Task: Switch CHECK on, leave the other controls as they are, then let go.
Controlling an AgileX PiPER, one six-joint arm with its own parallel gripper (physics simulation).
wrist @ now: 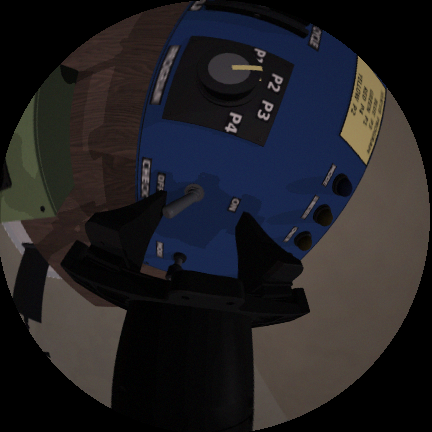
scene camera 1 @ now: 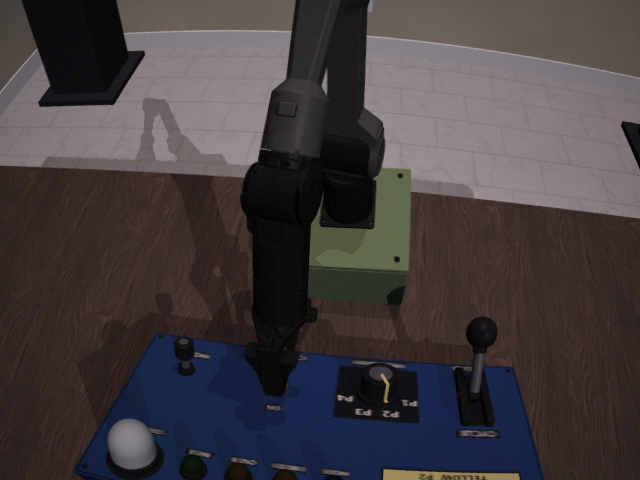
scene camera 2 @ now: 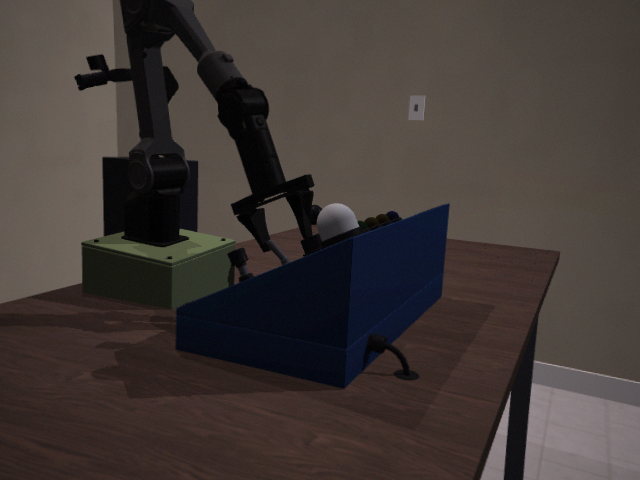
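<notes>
The CHECK switch's grey toggle lever [scene camera 2: 279, 252] [wrist: 182, 203] stands on the blue sloped panel [scene camera 1: 305, 439] [scene camera 2: 268, 320] [wrist: 170, 150]. In the wrist view it leans to the OFF side, away from the ON label [wrist: 234, 204]. My gripper [scene camera 1: 273, 390] [scene camera 2: 287, 246] [wrist: 202, 209] is open, low over the panel. Its fingers stand on either side of the lever, one on the OFF side close to the lever's tip, the other beyond it on the ON side. Whether the near finger touches the lever is unclear. In scene camera 1 the gripper hides the lever.
The PROGRAM knob [scene camera 1: 379, 379] [wrist: 227, 70] is beside the switch, its pointer near P1 and P2. A small black MODE control [scene camera 1: 184, 348] [scene camera 2: 238, 256] is on the other side. The ball-topped CYCLE lever [scene camera 1: 481, 333], a white dome [scene camera 1: 130, 439] [scene camera 2: 337, 222] and small lamps are also on the panel.
</notes>
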